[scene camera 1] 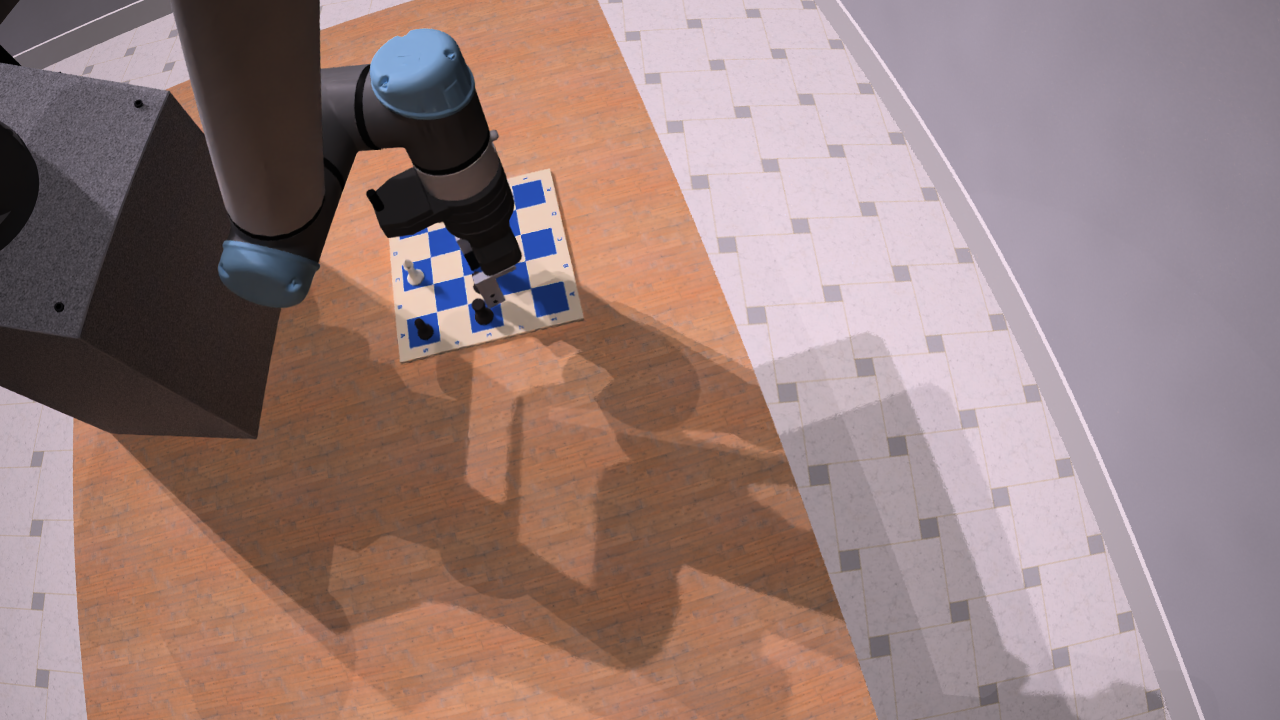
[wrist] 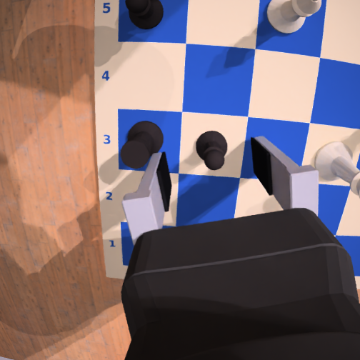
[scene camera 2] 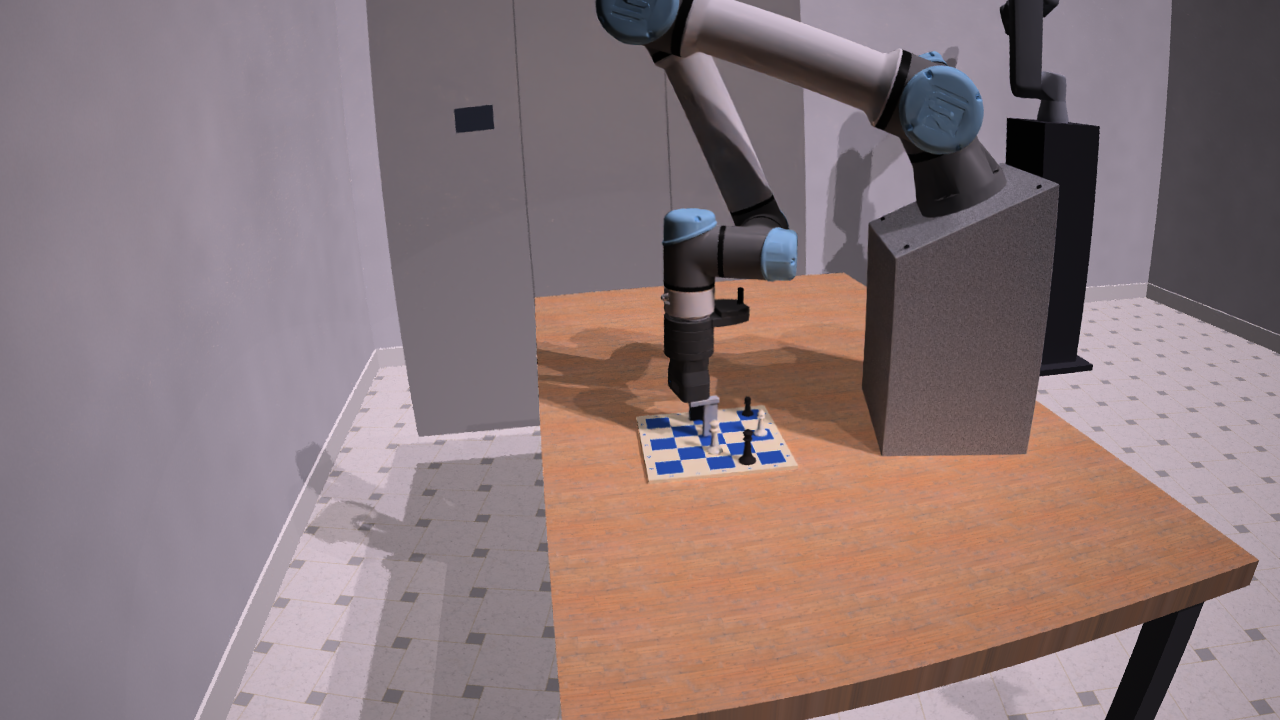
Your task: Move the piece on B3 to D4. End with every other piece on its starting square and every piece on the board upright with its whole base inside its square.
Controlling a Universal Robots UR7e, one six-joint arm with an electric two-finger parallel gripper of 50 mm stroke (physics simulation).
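Places are measured from the arm's base along level axes (x back, y up, z left), in metres.
Where they show: gripper, between the fingertips: (scene camera 1: 487,283) (scene camera 2: 702,426); arm's base, origin of its link: (scene camera 2: 963,196).
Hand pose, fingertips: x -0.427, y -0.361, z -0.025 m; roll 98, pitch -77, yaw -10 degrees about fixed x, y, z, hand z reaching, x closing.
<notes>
Things, the pixels of their top centre, and the offset from my fingertips. Level surfaces: height alone.
- A3, centre of its top: (scene camera 1: 477,303) dy +0.028, dx +0.011, dz -0.039 m
- board, centre of its top: (scene camera 1: 477,259) (scene camera 2: 712,439) dy -0.005, dx +0.008, dz +0.039 m
- wooden table, height of its surface: dy -0.011 m
- white piece, centre of its top: (scene camera 2: 714,419) dy +0.048, dx +0.005, dz +0.078 m
- tall black piece, centre of its top: (scene camera 2: 747,428) dy +0.048, dx +0.047, dz +0.119 m
The small black pawn on B3 (wrist: 212,145) stands upright in the wrist view. My gripper (wrist: 210,161) (scene camera 2: 702,424) is open and low over the board, with one finger on each side of the pawn. Its left finger is beside the tall black piece on A3 (wrist: 141,145) (scene camera 1: 482,312); I cannot tell if they touch. The right fingertip is over C3. D4 (wrist: 342,90) is a blue square at the right edge of the wrist view; its visible part is bare. In scene camera 2 the gripper hides the pawn.
The board (scene camera 1: 444,342) (scene camera 2: 693,474) (wrist: 102,165) lies on the wooden table (scene camera 1: 420,501) (scene camera 2: 805,555). A white piece (wrist: 334,157) (scene camera 2: 714,440) stands on D3, a white one (wrist: 287,15) (scene camera 1: 412,273) on C5, a black one (wrist: 146,14) (scene camera 1: 423,329) on A5. A tall black piece (scene camera 2: 747,447) stands on E4.
</notes>
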